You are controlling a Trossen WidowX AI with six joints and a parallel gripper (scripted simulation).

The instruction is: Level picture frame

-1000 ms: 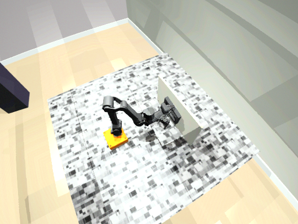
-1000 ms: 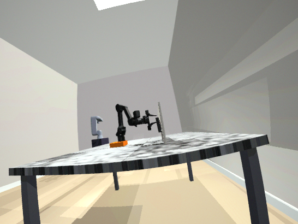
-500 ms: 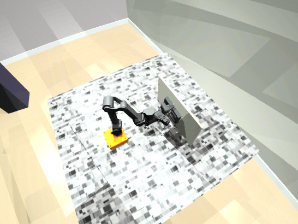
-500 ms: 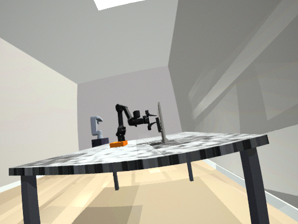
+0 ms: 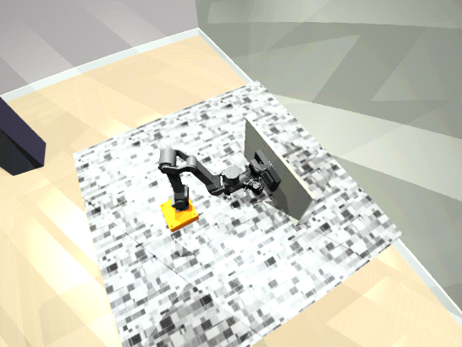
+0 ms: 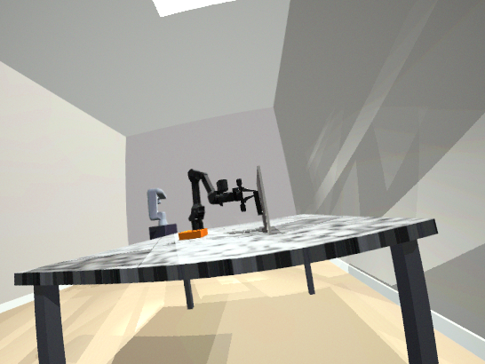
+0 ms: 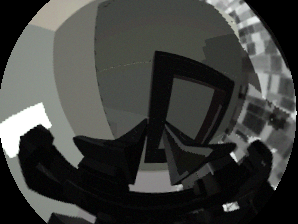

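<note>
The picture frame lies 5 cm below my gripper tip, 1 cm to the left of it and 1 cm ahead of it. From my gripper tip the other things lie so: wall panel (6 cm below, 2 cm ahead).
</note>
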